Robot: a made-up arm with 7 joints. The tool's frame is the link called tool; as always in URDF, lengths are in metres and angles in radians. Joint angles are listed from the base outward. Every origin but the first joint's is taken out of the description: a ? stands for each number. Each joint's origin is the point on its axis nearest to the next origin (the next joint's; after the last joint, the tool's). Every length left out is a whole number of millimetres.
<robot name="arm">
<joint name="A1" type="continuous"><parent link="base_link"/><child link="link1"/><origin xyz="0.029 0.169 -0.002"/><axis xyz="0 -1 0"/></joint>
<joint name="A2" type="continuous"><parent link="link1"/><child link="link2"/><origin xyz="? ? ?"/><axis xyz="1 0 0"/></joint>
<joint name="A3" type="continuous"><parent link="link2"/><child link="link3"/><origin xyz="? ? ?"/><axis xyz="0 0 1"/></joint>
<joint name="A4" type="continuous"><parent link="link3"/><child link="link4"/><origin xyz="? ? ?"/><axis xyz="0 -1 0"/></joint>
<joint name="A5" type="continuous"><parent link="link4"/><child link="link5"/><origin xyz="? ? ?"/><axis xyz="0 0 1"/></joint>
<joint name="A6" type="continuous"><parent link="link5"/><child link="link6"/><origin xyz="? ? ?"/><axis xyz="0 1 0"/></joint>
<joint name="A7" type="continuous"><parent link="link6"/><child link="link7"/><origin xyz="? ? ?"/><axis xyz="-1 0 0"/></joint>
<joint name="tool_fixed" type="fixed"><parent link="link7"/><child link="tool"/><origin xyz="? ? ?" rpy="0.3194 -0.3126 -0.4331"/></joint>
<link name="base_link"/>
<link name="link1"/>
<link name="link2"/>
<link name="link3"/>
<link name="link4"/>
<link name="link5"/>
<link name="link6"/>
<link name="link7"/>
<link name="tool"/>
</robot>
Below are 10 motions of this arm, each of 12 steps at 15 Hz.
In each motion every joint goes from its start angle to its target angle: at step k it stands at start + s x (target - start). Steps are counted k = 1, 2, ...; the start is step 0. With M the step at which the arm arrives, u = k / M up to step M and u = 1 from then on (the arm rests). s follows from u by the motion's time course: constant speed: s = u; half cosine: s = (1 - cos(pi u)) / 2; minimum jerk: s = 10 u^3 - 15 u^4 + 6 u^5.
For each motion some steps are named. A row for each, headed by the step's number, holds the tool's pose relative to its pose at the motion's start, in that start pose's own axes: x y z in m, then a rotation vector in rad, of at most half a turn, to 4 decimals.
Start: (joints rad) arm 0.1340 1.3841 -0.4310 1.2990 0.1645 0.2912 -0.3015
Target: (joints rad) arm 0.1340 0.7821 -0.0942 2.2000 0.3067 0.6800 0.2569
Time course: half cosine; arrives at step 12
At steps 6, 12:
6: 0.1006 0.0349 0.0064 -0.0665 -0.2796 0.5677
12: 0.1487 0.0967 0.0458 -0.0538 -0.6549 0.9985

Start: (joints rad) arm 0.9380 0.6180 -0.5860 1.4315 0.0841 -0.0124 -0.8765
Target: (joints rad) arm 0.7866 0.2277 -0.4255 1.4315 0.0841 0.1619 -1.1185
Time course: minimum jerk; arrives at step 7
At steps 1, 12:
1: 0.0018 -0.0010 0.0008 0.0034 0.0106 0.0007
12: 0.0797 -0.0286 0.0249 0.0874 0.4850 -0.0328

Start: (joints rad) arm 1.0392 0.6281 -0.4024 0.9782 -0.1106 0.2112 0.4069
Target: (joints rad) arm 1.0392 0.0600 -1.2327 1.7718 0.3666 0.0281 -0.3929
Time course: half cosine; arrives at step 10
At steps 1, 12:
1: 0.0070 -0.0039 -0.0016 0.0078 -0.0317 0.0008
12: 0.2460 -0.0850 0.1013 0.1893 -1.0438 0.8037

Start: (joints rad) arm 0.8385 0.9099 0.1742 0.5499 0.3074 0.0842 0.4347
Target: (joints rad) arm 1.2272 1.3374 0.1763 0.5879 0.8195 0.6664 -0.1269
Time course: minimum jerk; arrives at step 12
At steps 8, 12:
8: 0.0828 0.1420 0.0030 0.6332 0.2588 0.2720
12: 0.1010 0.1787 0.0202 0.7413 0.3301 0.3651

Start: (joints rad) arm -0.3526 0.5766 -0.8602 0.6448 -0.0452 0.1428 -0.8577
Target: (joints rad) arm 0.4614 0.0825 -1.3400 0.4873 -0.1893 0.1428 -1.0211
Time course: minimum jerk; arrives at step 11
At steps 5, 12:
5: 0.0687 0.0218 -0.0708 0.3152 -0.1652 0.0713
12: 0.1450 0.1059 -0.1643 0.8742 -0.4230 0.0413

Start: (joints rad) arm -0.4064 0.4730 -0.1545 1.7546 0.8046 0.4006 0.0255
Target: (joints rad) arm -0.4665 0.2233 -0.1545 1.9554 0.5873 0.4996 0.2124
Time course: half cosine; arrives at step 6
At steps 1, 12:
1: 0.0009 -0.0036 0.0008 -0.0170 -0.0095 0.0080
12: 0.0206 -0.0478 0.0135 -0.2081 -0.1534 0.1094

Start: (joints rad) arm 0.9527 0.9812 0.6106 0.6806 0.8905 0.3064 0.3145
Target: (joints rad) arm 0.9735 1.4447 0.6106 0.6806 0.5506 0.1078 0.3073
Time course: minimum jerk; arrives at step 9
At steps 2, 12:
2: 0.0100 0.0035 -0.0034 0.0061 -0.0406 -0.0481
12: 0.1365 0.0347 -0.0218 0.0970 -0.5243 -0.6314

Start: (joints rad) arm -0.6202 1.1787 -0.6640 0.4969 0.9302 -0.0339 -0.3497
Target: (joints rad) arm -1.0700 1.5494 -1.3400 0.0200 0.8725 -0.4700 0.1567
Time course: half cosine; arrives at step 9
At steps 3, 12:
3: -0.0471 0.0320 -0.0013 -0.1178 -0.1038 -0.2592
12: -0.0833 0.1955 -0.0365 -0.6422 -0.3308 -1.0862

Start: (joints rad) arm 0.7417 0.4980 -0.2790 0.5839 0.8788 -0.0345 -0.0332
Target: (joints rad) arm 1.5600 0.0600 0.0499 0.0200 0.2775 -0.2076 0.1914
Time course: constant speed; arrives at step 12
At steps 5, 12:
5: 0.0491 -0.0634 -0.0300 -0.0496 -0.1869 0.1254
12: 0.1579 -0.1540 -0.0291 -0.2973 -0.4653 0.2557

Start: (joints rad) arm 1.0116 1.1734 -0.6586 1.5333 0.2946 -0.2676 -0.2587
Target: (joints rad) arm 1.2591 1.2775 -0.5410 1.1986 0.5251 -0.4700 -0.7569
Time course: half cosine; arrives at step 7
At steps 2, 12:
2: -0.0124 0.0094 -0.0034 0.1548 0.0533 -0.0726
12: -0.0572 0.0604 -0.0145 0.8855 0.2644 -0.3734

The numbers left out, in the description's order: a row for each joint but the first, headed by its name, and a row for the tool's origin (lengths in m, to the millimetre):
A2: -0.005 0 0.029
A3: 0 0 -0.214
A4: -0.026 -0.012 0
A5: -0.003 0 -0.188
A6: 0.012 -0.039 0
A7: 0.009 0 0.005
tool: 0 0.012 0.018

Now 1 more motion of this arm.
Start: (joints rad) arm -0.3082 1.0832 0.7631 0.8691 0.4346 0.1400 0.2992
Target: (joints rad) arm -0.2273 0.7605 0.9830 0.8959 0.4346 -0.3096 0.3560
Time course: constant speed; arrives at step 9
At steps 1, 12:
1: -0.0049 -0.0044 0.0055 0.0304 -0.0321 0.0351
12: -0.0374 -0.0473 0.0518 0.3295 -0.2508 0.2389

